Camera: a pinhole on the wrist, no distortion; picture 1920 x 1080 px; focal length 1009.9 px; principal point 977.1 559.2 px. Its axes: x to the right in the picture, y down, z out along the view. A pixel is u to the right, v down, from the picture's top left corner.
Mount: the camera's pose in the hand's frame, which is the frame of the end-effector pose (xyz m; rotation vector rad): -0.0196 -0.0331 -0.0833 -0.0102 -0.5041 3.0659
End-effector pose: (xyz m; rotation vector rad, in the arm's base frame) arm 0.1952 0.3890 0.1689 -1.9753 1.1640 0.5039
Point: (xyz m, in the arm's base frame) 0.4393 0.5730 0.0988
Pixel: 690.7 853.9
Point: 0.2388 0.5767 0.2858
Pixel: 1714.3 854.5
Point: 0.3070 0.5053 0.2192
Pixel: 1078.2 924.5
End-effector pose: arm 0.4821 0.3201 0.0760 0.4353 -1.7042 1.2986
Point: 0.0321 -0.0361 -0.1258
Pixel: outside the picture
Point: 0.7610 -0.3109 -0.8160
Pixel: outside the picture
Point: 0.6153 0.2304 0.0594
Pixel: 1616.6 983.2
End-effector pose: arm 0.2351 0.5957 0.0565 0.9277 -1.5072 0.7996
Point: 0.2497 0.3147 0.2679
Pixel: 113.6 550.6
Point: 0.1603 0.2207 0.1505
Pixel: 592.3 379.1
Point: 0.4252 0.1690 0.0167
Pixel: 902.8 978.1
